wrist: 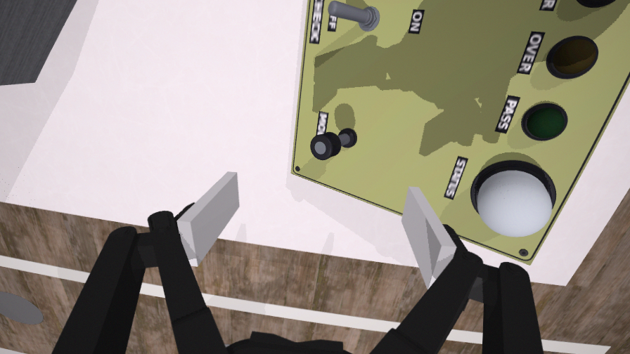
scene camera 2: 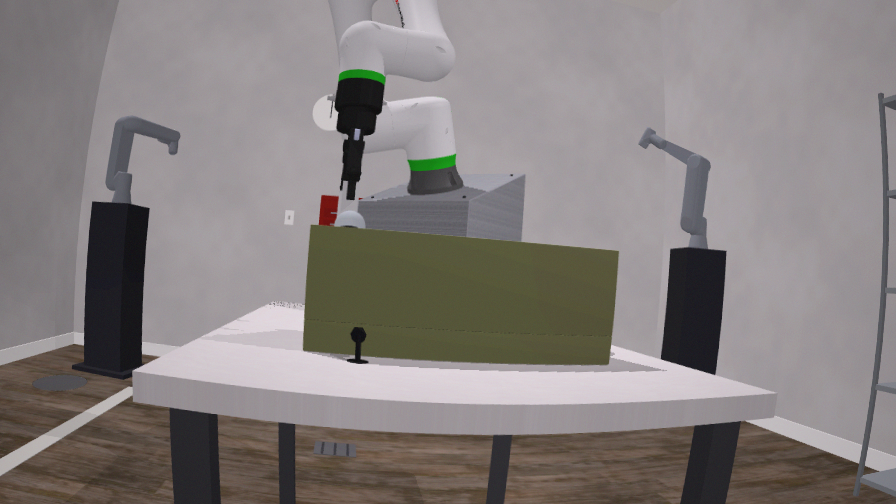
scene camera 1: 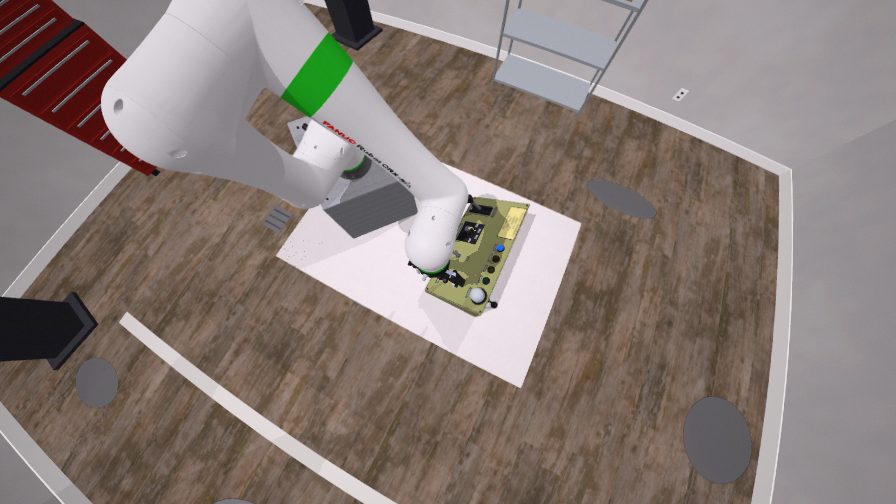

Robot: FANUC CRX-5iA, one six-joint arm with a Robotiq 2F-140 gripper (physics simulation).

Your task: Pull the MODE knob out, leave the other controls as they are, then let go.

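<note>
The black MODE knob [wrist: 325, 146] stands out from the olive panel [wrist: 370, 175] [scene camera 1: 456, 299] [scene camera 2: 460, 294] on a visible grey shaft, beside its partly covered label, near a panel corner. My gripper [wrist: 320, 197] is wide open and empty, with its pale fingertips apart and clear of the knob. In the second scene view the gripper [scene camera 2: 350, 198] hangs above the panel's top edge, near the white dome. In the first scene view the fingers are small, over the panel's near left part, and the knob cannot be made out there.
Near the knob are a grey toggle switch [wrist: 352, 15], the green PASS lamp [wrist: 545, 121], the amber OVER lamp [wrist: 573, 57] and the large white STATUS dome [wrist: 515, 202] [scene camera 1: 477, 295] [scene camera 2: 349, 219]. A blue button [scene camera 1: 500, 248] is farther along the panel. A small black post [scene camera 2: 357, 344] stands in front.
</note>
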